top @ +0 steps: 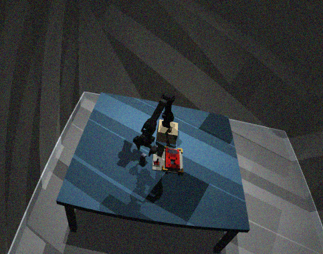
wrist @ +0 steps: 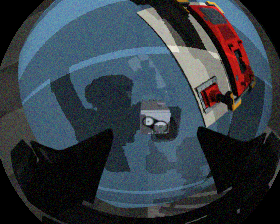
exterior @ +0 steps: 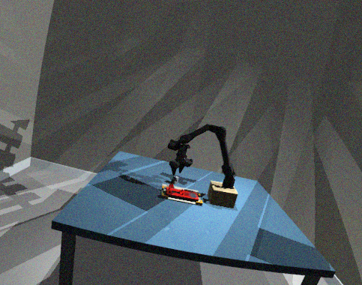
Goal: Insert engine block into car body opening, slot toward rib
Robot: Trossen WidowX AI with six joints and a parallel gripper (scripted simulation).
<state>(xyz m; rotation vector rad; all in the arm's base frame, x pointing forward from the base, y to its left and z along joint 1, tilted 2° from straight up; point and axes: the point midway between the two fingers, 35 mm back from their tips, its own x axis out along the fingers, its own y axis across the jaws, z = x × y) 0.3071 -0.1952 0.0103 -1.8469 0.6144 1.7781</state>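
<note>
Now: the engine block 1 cm to the left of my gripper tip and 4 cm below it.
</note>
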